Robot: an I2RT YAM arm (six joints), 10 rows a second.
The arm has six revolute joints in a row. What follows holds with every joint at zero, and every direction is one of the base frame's.
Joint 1 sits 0.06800 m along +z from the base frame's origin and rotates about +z.
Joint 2 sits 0.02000 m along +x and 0.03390 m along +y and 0.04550 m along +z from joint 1 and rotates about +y.
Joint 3 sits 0.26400 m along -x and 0.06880 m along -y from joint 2 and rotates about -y.
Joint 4 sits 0.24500 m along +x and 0.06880 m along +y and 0.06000 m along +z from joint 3 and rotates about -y.
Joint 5 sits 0.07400 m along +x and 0.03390 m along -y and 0.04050 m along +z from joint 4 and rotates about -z.
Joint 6 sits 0.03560 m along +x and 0.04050 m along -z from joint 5 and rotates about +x.
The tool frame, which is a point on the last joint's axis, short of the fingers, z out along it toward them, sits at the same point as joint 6; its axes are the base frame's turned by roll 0.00, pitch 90.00 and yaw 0.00 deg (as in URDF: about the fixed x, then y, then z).
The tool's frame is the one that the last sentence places.
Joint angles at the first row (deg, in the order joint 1, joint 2, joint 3, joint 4, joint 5, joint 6):
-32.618, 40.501, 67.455, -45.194, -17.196, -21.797
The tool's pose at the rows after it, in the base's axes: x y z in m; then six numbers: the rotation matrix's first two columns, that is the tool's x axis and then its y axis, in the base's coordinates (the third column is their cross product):
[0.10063 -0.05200 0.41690 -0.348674 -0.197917 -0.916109 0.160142 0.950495 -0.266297]
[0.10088 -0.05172 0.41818 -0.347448 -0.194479 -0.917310 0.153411 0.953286 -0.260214]
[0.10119 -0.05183 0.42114 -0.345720 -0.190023 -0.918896 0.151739 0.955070 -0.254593]
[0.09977 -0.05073 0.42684 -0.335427 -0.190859 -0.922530 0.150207 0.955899 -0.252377]
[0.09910 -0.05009 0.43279 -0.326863 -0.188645 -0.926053 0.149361 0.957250 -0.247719]
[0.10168 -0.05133 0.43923 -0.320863 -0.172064 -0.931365 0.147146 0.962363 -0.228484]
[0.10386 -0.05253 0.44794 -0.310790 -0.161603 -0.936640 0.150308 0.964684 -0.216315]
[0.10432 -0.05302 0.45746 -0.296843 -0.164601 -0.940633 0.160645 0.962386 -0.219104]
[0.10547 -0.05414 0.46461 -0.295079 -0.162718 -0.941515 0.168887 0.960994 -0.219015]
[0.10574 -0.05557 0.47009 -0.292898 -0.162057 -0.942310 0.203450 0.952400 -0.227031]
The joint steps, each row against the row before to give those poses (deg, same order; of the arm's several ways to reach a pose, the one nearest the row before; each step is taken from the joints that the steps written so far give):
-0.066, 0.153, 0.384, -0.284, -0.085, -0.020
0.062, 0.258, 0.445, -0.337, -0.419, 0.191
-0.038, 0.494, 0.880, -0.412, -0.253, 0.263
-0.032, 0.352, 1.414, -0.506, -0.375, 0.259
-0.002, 0.594, 1.569, -0.547, -0.306, 0.380
0.025, 1.418, 1.919, -0.478, -0.511, 1.051
0.028, 1.540, 2.423, -0.398, -0.188, 0.898
0.018, 1.185, 2.424, -0.175, 0.341, 0.362
-0.055, 1.272, 2.186, -0.680, 0.358, 0.193
0.064, 0.698, 1.360, 0.142, 2.013, 0.329

